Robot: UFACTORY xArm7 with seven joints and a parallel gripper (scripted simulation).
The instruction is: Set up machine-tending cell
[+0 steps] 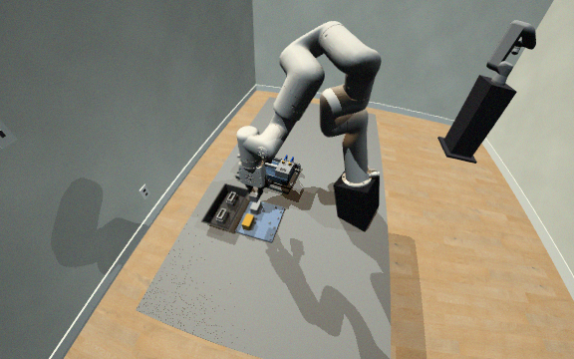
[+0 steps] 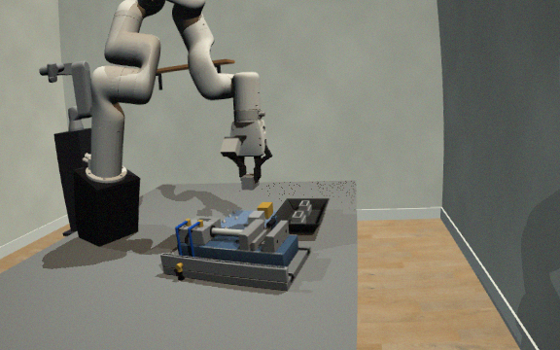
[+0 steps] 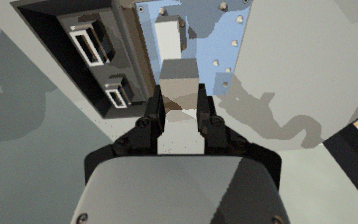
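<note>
The white screw rod lies 10 mm ahead of my hand, 250 mm to the right of it and 80 mm below it. Also, from my hand: brass blank: 20 mm ahead, 70 mm to the left, 140 mm below; vise: 30 mm ahead, 260 mm to the right, 120 mm below.
</note>
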